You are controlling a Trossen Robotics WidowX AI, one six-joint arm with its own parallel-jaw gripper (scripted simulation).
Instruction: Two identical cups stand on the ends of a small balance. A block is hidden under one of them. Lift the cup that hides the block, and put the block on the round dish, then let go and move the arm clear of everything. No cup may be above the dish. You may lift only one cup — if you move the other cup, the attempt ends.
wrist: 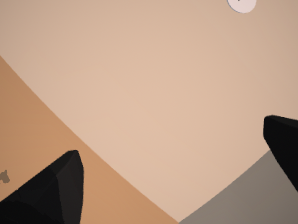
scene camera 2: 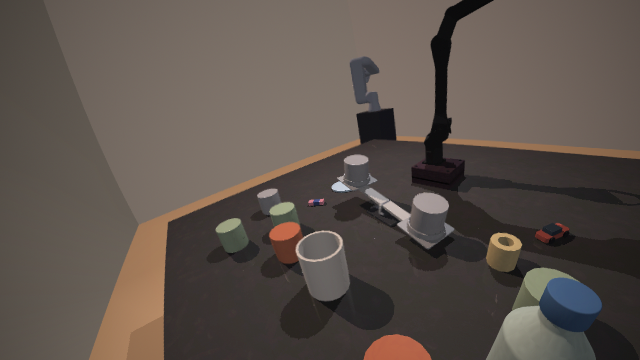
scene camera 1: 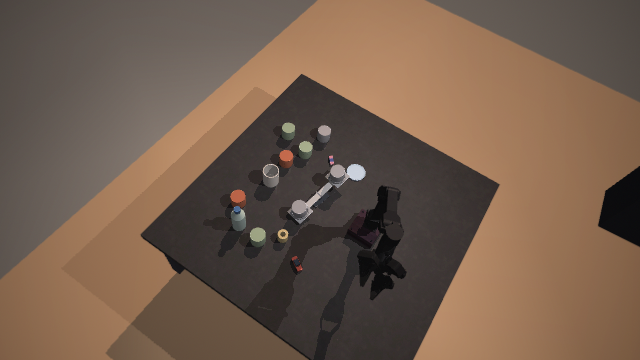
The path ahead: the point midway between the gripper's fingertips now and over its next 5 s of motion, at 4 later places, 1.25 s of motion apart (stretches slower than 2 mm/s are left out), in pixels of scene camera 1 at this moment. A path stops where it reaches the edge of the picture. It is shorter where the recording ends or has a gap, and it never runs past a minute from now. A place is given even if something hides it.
My gripper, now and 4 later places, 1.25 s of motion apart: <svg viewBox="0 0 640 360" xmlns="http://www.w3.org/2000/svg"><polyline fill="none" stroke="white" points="366,293 314,234 328,190 322,191 300,203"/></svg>
